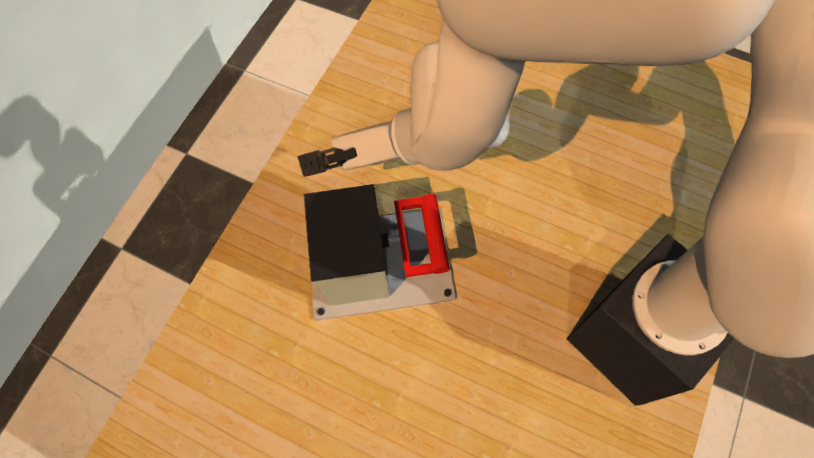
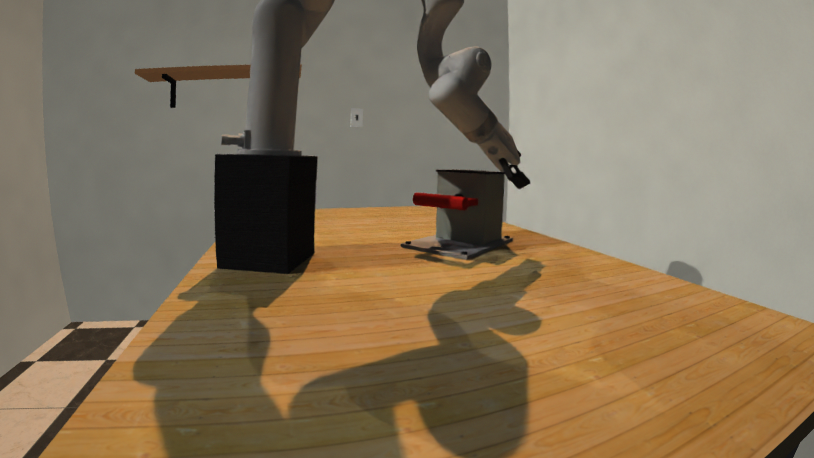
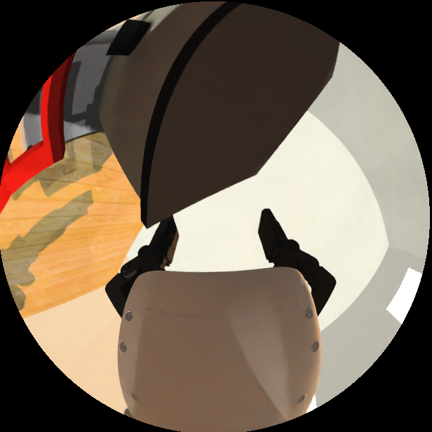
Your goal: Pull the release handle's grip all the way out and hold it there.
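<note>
The release handle's red rectangular grip [image 1: 438,236] [image 2: 435,200] [image 3: 49,115] sticks out level from one side of a grey housing with a black top [image 1: 344,233] [image 2: 483,210] [image 3: 240,100]. A small black part [image 1: 384,239] shows on the housing's side by the grip; the link between them is largely hidden. The housing stands on a flat base plate [image 1: 364,304] [image 2: 426,246]. My gripper [image 1: 310,163] [image 2: 519,181] [image 3: 217,222] is open, its fingers apart and empty. It is tilted downward near the housing's top, off a corner away from the grip, and does not touch the grip.
The wooden table top [image 1: 256,364] [image 2: 626,319] [image 3: 100,200] carries the base plate and the arm's black pedestal [image 1: 626,353] [image 2: 256,216]. A pale wall [image 2: 654,142] rises beyond the table on the gripper's side. A wooden shelf [image 2: 199,72] hangs on the back wall.
</note>
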